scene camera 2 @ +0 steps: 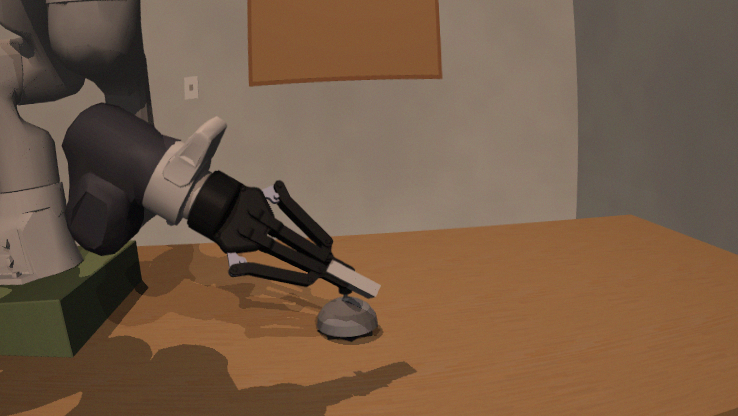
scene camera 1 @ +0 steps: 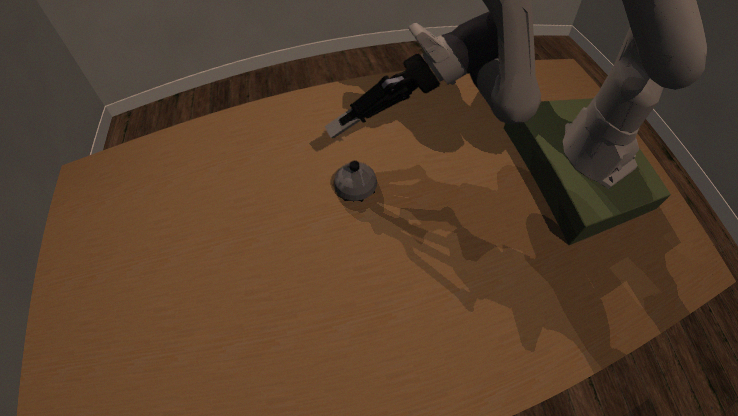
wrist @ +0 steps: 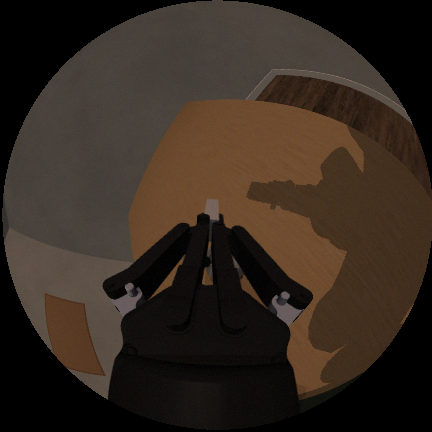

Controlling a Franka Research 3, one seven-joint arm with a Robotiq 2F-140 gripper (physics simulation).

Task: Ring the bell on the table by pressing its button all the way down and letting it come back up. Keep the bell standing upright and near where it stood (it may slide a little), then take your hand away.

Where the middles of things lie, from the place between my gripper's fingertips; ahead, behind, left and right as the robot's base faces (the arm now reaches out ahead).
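With the bell [scene camera 2: 349, 318] as my reference, I find my hand 50 mm above it, 80 mm to the right of it and 30 mm past it.
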